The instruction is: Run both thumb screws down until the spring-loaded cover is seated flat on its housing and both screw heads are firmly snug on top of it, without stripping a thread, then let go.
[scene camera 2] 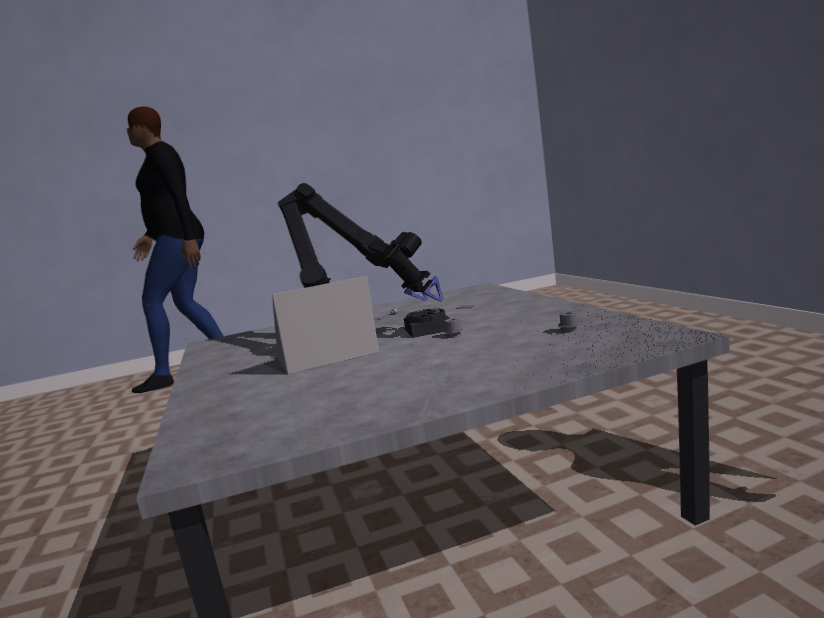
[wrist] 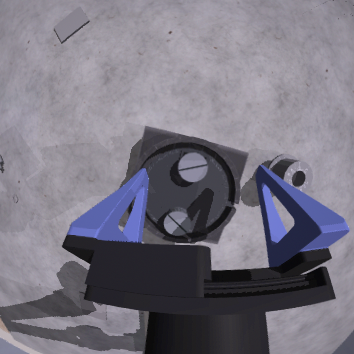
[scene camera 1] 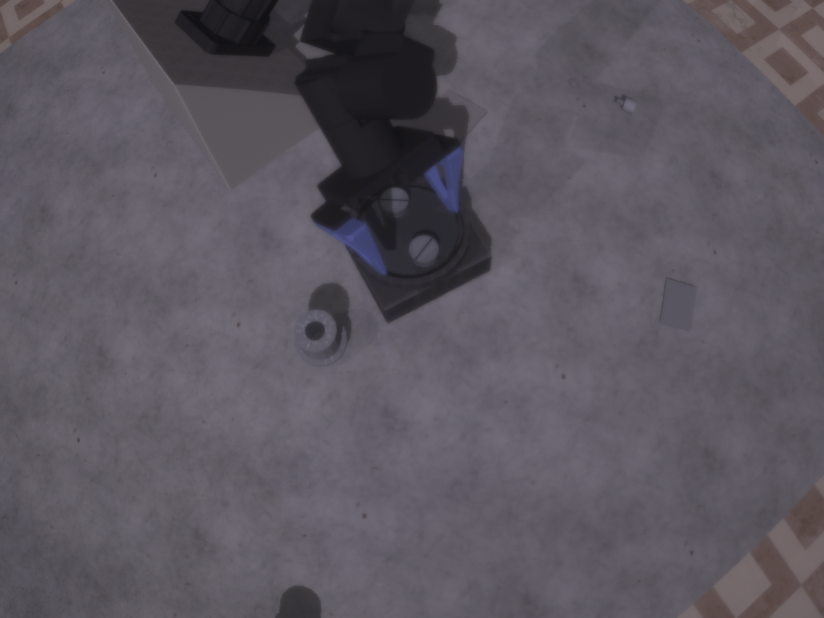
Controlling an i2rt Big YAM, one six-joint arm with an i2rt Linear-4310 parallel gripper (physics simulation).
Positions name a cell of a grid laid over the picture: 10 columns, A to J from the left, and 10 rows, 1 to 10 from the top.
Labels:
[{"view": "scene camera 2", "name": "gripper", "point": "F5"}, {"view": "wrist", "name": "gripper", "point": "F5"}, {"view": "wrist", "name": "round cover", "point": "F6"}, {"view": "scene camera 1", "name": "gripper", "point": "F4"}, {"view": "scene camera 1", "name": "round cover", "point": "F4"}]

